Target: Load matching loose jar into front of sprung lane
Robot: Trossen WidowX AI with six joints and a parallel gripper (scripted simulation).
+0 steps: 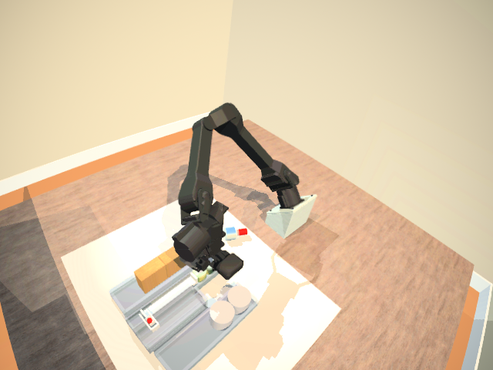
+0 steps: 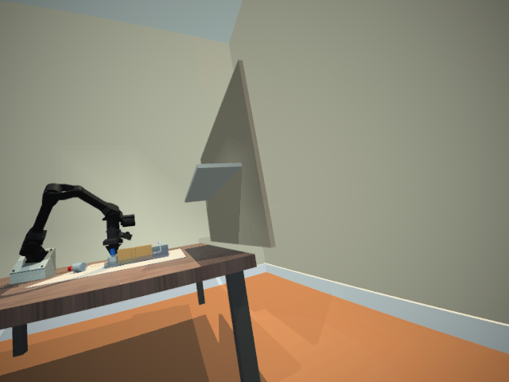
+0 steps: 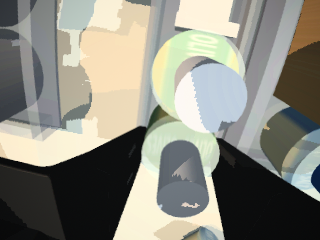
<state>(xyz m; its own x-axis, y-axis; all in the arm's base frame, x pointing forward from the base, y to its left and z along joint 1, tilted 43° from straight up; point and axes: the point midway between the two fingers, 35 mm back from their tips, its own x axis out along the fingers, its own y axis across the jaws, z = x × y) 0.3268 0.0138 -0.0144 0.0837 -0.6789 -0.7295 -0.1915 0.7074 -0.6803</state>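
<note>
The grey rack is 140 mm ahead of my gripper tip, 50 mm to the left of it and 10 mm below it. From my gripper tip the other things lie so: red knob 210 mm ahead, 80 mm to the left, 40 mm above.
</note>
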